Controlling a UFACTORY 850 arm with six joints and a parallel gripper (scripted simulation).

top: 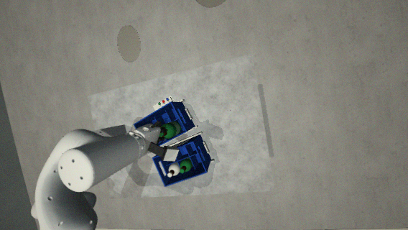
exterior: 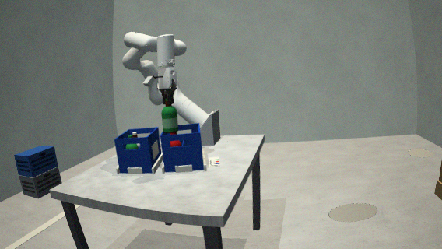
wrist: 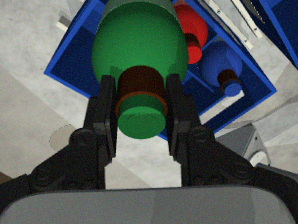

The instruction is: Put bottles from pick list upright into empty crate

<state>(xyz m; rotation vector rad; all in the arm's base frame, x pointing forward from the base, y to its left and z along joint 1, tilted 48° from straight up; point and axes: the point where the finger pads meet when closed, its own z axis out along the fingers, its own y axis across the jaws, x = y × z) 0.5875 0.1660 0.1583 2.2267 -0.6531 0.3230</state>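
Right now the green-label bottle is 70 mm below my hand. The rest, counted from my hand: red-label bottle (90 mm behind, 20 mm to the right, 240 mm below); white-label bottle (110 mm behind, 270 mm to the right, 240 mm below); blue-label bottle (170 mm behind, 50 mm to the right, 240 mm below).
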